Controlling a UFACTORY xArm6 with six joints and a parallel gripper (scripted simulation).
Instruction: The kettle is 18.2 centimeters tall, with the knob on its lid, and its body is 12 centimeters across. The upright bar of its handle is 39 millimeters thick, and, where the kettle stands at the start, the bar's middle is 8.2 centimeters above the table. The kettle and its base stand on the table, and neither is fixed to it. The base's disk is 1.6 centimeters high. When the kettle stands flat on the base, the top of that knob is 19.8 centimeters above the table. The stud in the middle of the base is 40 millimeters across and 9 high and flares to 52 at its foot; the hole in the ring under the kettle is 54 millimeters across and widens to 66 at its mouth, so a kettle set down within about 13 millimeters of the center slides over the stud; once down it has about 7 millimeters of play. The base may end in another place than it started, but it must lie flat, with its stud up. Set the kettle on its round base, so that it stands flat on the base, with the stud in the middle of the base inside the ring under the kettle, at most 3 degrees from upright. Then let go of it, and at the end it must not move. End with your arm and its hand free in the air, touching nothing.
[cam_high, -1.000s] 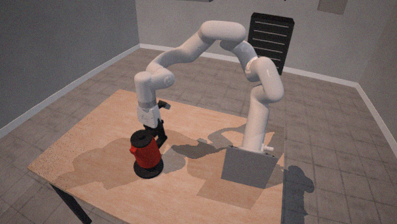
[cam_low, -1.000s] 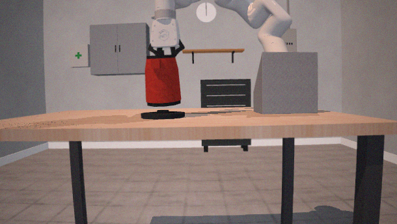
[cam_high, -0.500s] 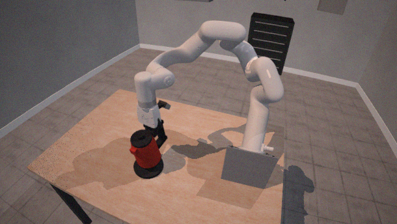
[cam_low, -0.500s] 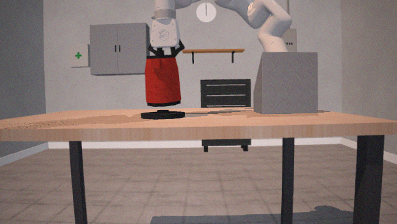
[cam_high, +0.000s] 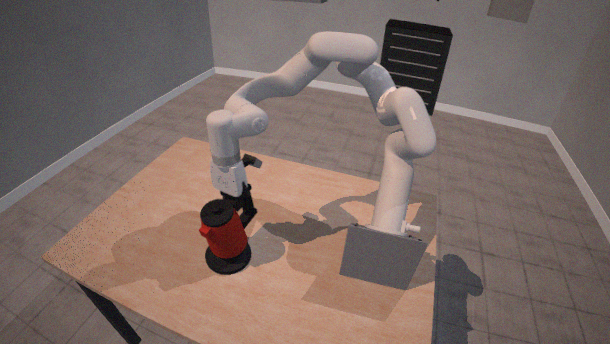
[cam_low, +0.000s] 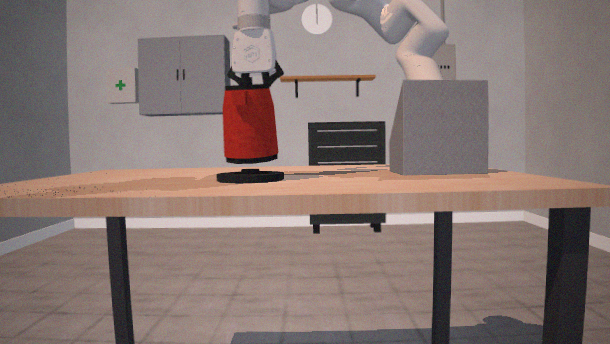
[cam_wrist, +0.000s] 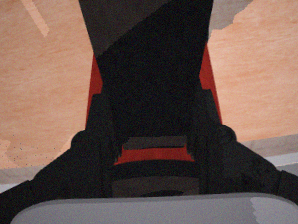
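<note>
Right now my hand is 5 cm above the red kettle and 3 cm to the right of it. The rest, counted from my hand: black round base: 18 cm below, 6 cm to the left, 1 cm ahead.
</note>
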